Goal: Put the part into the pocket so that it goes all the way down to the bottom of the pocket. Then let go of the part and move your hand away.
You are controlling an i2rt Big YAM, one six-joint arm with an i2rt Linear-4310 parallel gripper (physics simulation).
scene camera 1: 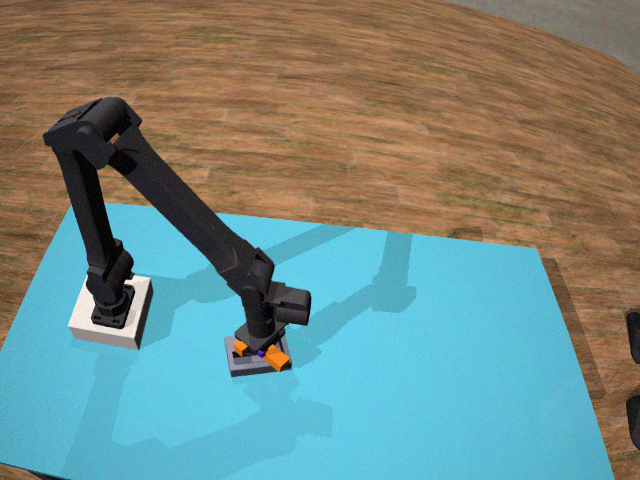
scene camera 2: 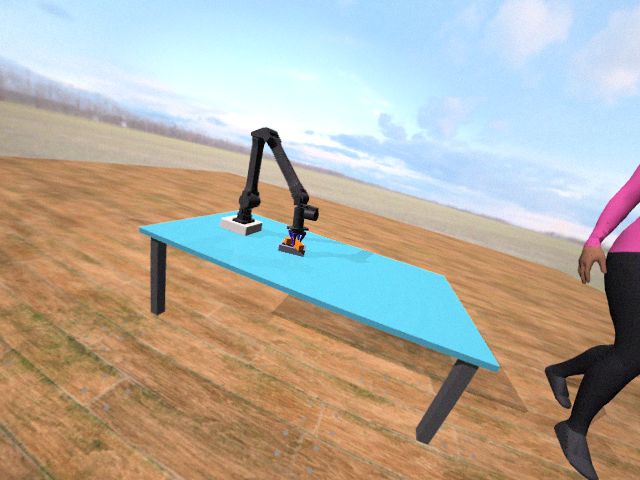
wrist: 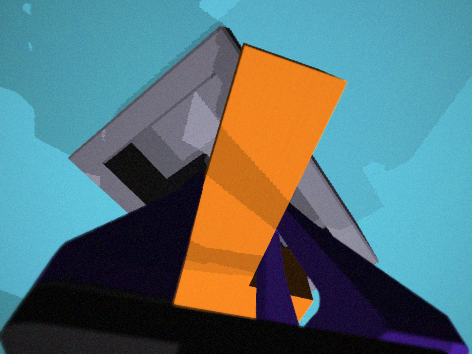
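Pixels of known places: gripper, fingertip midpoint: (scene camera 1: pixel 264 351) (scene camera 2: pixel 295 245) (wrist: pixel 233 192); arm's base, link origin: (scene camera 1: pixel 114 306) (scene camera 2: pixel 243 221).
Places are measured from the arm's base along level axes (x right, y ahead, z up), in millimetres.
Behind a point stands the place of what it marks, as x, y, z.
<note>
The orange part (scene camera 1: pixel 277 358) {75, 404, 9} (scene camera 2: pixel 299 246) {91, 413, 2} (wrist: pixel 260 130) {68, 407, 10} has a long arm and a shorter piece that shows on the gripper's other side. My gripper (scene camera 1: pixel 261 353) {47, 375, -15} (wrist: pixel 233 192) {47, 375, -15} has dark purple fingers and is shut on the part, pointing down over the grey block (scene camera 1: pixel 253 370) {90, 354, -34} (scene camera 2: pixel 290 250) {86, 367, -38} (wrist: pixel 145 95) {27, 426, -21}. The pocket (wrist: pixel 170 140) {16, 398, -52} in the block shows beside the part in the wrist view. The part's long arm lies turned at an angle to the block's sides and reaches over its rim. The fingers and the part hide much of the pocket; any contact with the rim cannot be told.
The grey block rests on the blue table (scene camera 1: pixel 439 361) {15, 809, -56} (scene camera 2: pixel 361 289) {188, 777, -57}. The arm's white base block (scene camera 1: pixel 105 338) {77, -7, -27} (scene camera 2: pixel 233 225) {77, -11, -18} stands to the left of it. A person in a pink top (scene camera 2: pixel 628 222) is beyond the table's right end.
</note>
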